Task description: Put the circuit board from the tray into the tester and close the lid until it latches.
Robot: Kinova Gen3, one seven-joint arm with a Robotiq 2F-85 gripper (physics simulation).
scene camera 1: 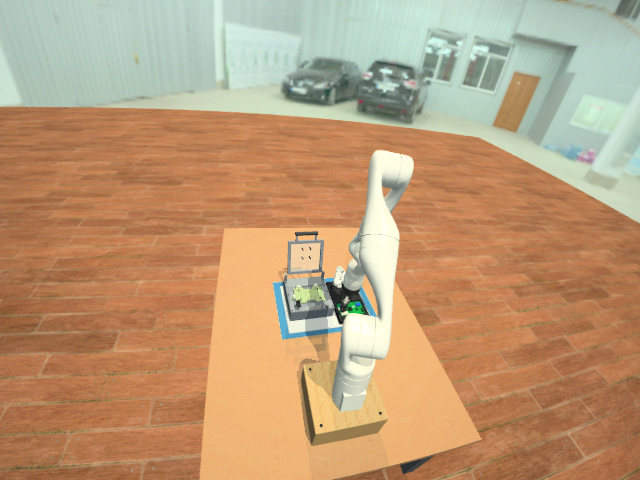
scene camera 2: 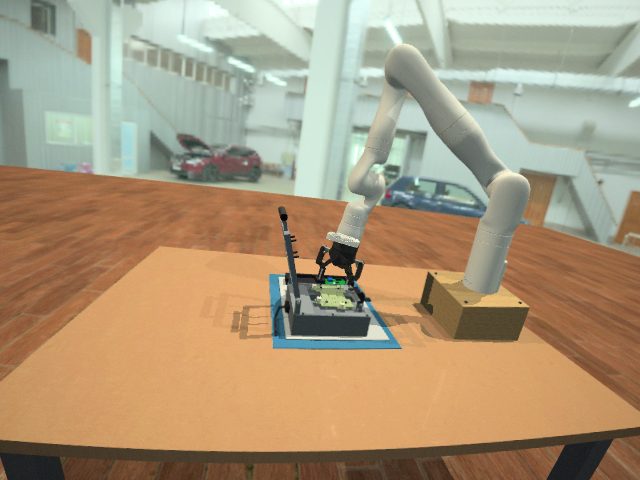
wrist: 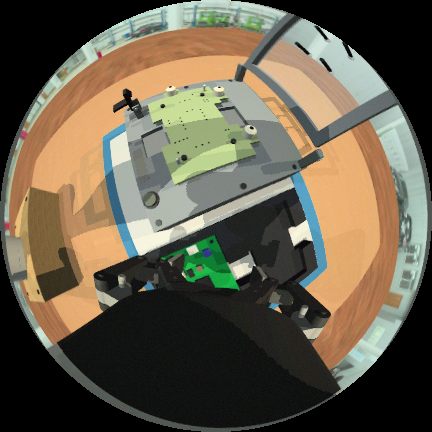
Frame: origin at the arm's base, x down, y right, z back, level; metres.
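Seen in the pictures: gripper, fingertip midpoint: [wrist: 217,268]; arm's base, origin of the base link: [scene camera 1: 347,394] [scene camera 2: 478,286].
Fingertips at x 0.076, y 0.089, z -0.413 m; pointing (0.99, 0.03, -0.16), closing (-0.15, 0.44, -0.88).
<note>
Offsets run from my fingertips to a thing's top centre. "*": to the spot under its first point. Level surfaces: height alone.
The green circuit board {dx +0.004, dy +0.022, dz +0.020 m} [scene camera 1: 356,308] [scene camera 2: 334,281] [wrist: 215,265] lies in the black tray {* dx +0.014, dy -0.027, dz -0.074 m} [wrist: 265,225], beside the tester. The grey tester [scene camera 1: 310,314] [scene camera 2: 330,325] [wrist: 215,195] has a light green plate {dx -0.050, dy -0.161, dz -0.024 m} [scene camera 1: 309,294] [scene camera 2: 330,298] [wrist: 192,132] on top, with no circuit board on it. Its lid [scene camera 1: 305,241] [scene camera 2: 290,263] [wrist: 356,118] stands upright, open. My gripper [scene camera 2: 337,282] [wrist: 217,268] is open, fingers pointing down, low over the tray; the board shows between its fingers in the wrist view. The fingertips' exact height above the board is hard to tell.
A black latch {* dx -0.050, dy -0.196, dz +0.040 m} [wrist: 134,106] stands at the tester's edge opposite the lid. White blocks [wrist: 243,265] [wrist: 300,233] show in the tray. Tester and tray share a blue-edged mat {dx +0.030 m} [scene camera 1: 281,320] [scene camera 2: 336,343] [wrist: 117,200]. The arm stands on a wooden block [scene camera 1: 346,423] [scene camera 2: 488,320] [wrist: 47,245].
</note>
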